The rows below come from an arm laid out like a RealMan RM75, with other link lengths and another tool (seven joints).
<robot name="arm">
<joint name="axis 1" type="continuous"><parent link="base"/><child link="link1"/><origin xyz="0.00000 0.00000 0.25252"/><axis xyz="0 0 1"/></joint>
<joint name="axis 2" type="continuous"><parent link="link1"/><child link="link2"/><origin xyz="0.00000 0.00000 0.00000"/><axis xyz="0 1 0"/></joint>
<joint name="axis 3" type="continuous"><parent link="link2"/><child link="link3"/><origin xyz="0.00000 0.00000 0.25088"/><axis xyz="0 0 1"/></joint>
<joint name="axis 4" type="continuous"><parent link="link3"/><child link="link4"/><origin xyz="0.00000 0.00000 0.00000"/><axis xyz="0 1 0"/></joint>
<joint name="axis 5" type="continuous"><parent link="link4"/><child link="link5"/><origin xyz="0.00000 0.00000 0.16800"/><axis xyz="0 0 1"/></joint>
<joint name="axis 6" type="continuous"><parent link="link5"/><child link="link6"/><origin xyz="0.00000 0.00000 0.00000"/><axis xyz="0 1 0"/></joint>
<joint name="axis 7" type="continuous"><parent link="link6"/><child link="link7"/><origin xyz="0.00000 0.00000 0.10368"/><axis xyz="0 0 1"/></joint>
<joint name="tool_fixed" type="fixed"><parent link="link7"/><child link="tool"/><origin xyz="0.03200 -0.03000 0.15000" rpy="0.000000 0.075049 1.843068"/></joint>
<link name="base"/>
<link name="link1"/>
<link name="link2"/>
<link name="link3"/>
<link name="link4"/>
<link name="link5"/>
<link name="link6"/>
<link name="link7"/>
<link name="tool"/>
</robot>
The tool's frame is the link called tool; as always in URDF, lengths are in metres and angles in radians. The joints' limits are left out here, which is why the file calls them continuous.
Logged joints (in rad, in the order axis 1, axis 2, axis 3, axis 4, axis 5, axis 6, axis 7), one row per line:
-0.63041, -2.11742, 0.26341, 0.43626, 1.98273, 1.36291, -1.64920
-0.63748, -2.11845, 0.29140, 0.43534, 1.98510, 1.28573, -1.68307
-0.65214, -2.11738, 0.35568, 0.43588, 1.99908, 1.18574, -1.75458
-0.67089, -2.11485, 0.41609, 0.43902, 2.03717, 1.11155, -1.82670
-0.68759, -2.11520, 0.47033, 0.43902, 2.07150, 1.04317, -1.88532
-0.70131, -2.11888, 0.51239, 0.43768, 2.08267, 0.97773, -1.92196
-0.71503, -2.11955, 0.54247, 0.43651, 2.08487, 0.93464, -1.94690
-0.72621, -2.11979, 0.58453, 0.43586, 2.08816, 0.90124, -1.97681
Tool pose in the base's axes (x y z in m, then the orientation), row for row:
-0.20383, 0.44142, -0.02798, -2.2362, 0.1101, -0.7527
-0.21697, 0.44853, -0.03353, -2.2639, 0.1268, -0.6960
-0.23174, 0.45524, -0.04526, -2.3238, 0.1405, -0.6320
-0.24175, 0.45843, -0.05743, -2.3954, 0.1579, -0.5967
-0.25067, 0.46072, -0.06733, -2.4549, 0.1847, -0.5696
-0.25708, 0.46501, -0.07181, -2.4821, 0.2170, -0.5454
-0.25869, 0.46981, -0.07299, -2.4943, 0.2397, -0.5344
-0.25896, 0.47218, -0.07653, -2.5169, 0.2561, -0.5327
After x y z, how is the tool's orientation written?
As angles about the fixed x, y, z axes (roll, pitch, yaw), in radians.
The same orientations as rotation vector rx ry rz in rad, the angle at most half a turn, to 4 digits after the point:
-2.0668, 0.8815, -0.2864
-2.1074, 0.8363, -0.2275
-2.1819, 0.7878, -0.1572
-2.2560, 0.7710, -0.0940
-2.3126, 0.7610, -0.0281
-2.3358, 0.7481, 0.0312
-2.3432, 0.7443, 0.0678
-2.3591, 0.7502, 0.0970

